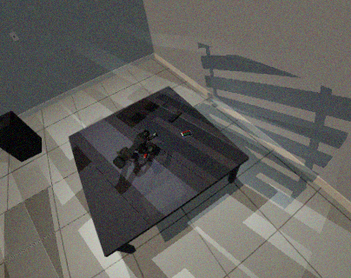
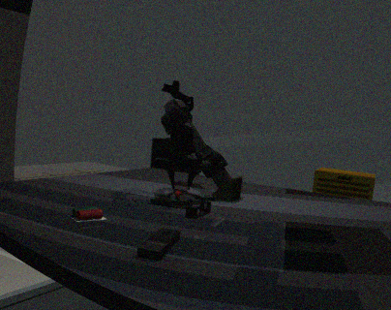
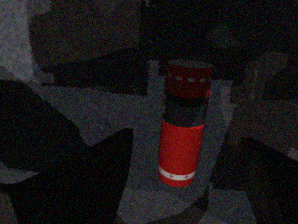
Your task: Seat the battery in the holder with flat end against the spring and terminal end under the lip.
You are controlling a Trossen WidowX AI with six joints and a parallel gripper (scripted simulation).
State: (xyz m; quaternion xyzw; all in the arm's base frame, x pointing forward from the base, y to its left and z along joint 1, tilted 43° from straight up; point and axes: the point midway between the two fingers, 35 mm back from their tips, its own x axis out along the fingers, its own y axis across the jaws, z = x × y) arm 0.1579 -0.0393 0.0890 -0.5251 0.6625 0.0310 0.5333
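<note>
My gripper tip is 20 mm above the battery. From my gripper tip the other things lie so: dark block: 450 mm ahead, 260 mm to the left, 20 mm below.
</note>
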